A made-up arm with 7 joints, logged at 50 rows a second.
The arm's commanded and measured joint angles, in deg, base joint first. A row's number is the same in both.
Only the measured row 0 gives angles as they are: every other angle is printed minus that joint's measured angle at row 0.
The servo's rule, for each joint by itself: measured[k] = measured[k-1] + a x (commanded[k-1-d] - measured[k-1]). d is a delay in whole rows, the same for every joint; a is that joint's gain. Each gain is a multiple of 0.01, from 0.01 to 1. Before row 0 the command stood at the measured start. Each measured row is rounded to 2 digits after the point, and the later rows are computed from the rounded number. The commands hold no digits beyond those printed.
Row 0, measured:
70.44 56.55 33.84 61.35 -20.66 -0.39 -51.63
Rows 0 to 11, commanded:
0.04 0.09 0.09 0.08 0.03 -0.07 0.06
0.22 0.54 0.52 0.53 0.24 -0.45 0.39
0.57 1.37 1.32 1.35 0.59 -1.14 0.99
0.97 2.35 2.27 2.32 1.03 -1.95 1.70
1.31 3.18 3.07 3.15 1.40 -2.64 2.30
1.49 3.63 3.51 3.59 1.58 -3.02 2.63
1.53 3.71 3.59 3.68 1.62 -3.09 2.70
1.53 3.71 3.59 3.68 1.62 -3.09 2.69
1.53 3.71 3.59 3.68 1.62 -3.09 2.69
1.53 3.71 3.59 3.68 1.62 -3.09 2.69
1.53 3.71 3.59 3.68 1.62 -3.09 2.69
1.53 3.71 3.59 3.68 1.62 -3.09 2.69
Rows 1 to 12, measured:
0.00 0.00 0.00 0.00 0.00 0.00 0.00
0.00 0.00 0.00 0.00 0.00 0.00 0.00
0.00 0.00 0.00 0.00 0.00 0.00 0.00
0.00 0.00 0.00 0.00 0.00 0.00 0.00
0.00 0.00 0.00 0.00 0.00 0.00 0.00
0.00 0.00 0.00 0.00 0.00 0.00 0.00
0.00 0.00 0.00 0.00 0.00 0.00 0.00
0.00 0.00 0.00 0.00 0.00 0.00 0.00
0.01 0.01 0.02 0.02 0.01 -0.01 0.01
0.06 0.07 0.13 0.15 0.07 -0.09 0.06
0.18 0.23 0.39 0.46 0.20 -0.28 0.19
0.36 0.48 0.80 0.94 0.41 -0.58 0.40
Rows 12 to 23, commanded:
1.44 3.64 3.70 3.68 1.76 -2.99 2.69
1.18 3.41 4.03 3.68 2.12 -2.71 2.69
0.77 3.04 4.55 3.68 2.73 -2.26 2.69
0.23 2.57 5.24 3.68 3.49 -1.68 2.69
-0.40 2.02 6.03 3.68 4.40 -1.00 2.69
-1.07 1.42 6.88 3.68 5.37 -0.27 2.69
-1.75 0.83 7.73 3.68 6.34 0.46 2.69
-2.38 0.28 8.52 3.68 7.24 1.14 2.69
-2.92 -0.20 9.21 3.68 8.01 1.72 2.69
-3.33 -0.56 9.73 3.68 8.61 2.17 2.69
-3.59 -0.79 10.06 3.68 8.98 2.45 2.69
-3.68 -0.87 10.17 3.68 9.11 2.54 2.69
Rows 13 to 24, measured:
0.58 0.80 1.30 1.51 0.66 -0.95 0.67
0.79 1.14 1.79 2.05 0.89 -1.32 0.94
0.96 1.45 2.19 2.47 1.07 -1.64 1.19
1.09 1.72 2.50 2.78 1.21 -1.90 1.40
1.19 1.96 2.74 3.01 1.31 -2.11 1.58
1.27 2.17 2.93 3.18 1.39 -2.29 1.74
1.33 2.35 3.08 3.31 1.45 -2.43 1.87
1.38 2.51 3.19 3.41 1.49 -2.55 1.98
1.39 2.65 3.30 3.48 1.56 -2.63 2.08
1.34 2.74 3.46 3.53 1.70 -2.64 2.17
1.21 2.78 3.70 3.57 1.96 -2.57 2.24
0.98 2.75 4.04 3.60 2.34 -2.41 2.30

